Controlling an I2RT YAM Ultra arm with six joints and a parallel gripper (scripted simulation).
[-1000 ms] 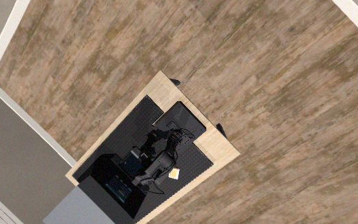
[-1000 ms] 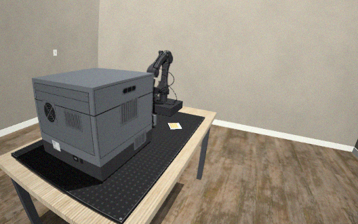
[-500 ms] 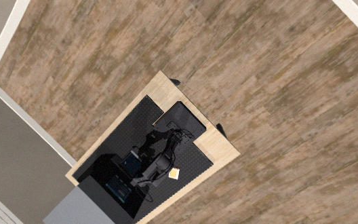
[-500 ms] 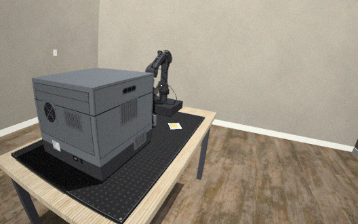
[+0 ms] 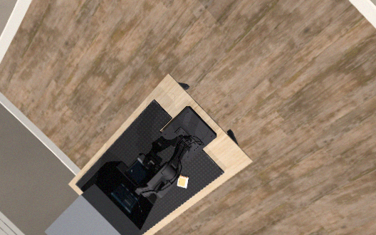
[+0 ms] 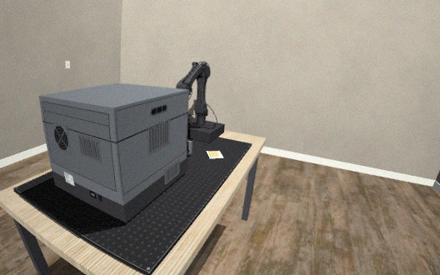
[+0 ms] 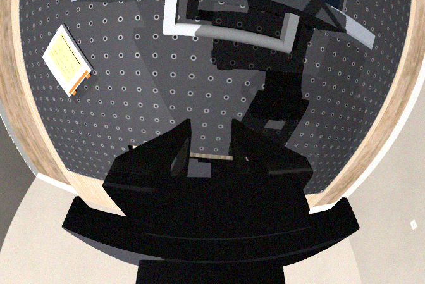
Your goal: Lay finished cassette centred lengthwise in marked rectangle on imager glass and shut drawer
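My hand is 230 mm to the right of the finished cassette, 110 mm above it and 30 mm short of it. Also, from my hand: imager drawer (220 mm ahead, 70 mm below, 20 mm to the right).
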